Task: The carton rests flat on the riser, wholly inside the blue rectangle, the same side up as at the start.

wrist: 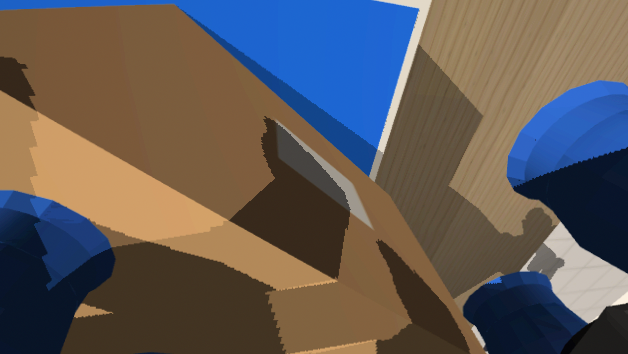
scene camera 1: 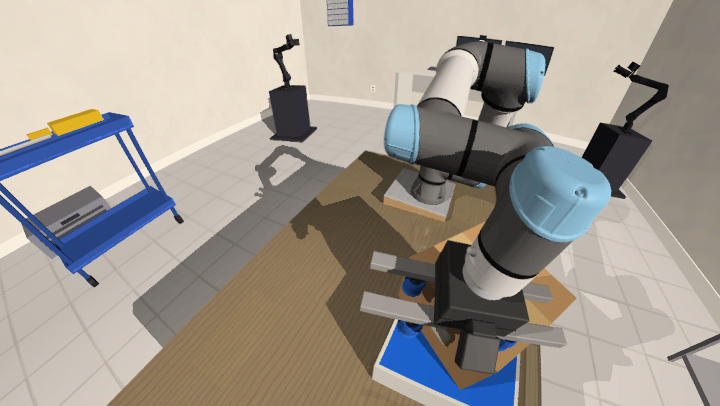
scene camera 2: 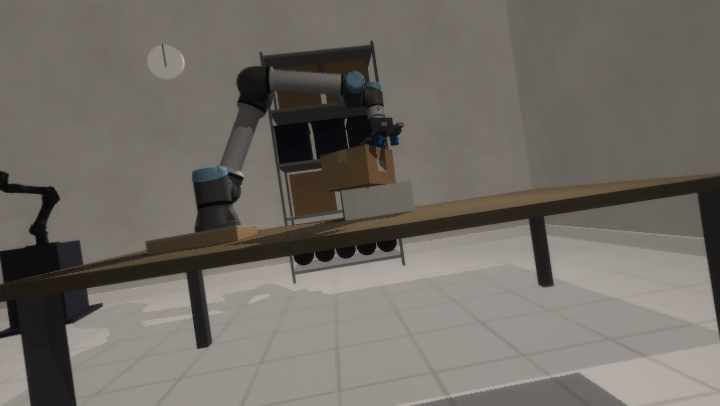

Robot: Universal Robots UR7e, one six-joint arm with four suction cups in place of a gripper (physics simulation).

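The brown carton (scene camera 1: 557, 297) (scene camera 2: 347, 171) (wrist: 175, 160) is at the riser's top, turned askew to it and sticking out past its robot-side edge. I cannot tell whether its whole underside touches. The white riser (scene camera 1: 393, 382) (scene camera 2: 378, 201) (wrist: 397, 95) has a blue rectangle (scene camera 1: 408, 358) (wrist: 325, 50) on top, partly hidden by the carton. My suction gripper (scene camera 1: 458, 312) (scene camera 2: 386, 141) is over the carton and holds it. One blue cup (wrist: 55, 250) lies over its top; two cups at the right of the wrist view hang beyond its edge. The contact is hidden.
The wooden table (scene camera 1: 242, 322) (scene camera 2: 564, 194) carries the riser and the arm's base plate (scene camera 1: 415, 201) (scene camera 2: 201, 239). A blue cart (scene camera 1: 118, 226) stands to the left in scene camera 1. A shelf rack (scene camera 2: 317, 53) stands behind the arm in scene camera 2.
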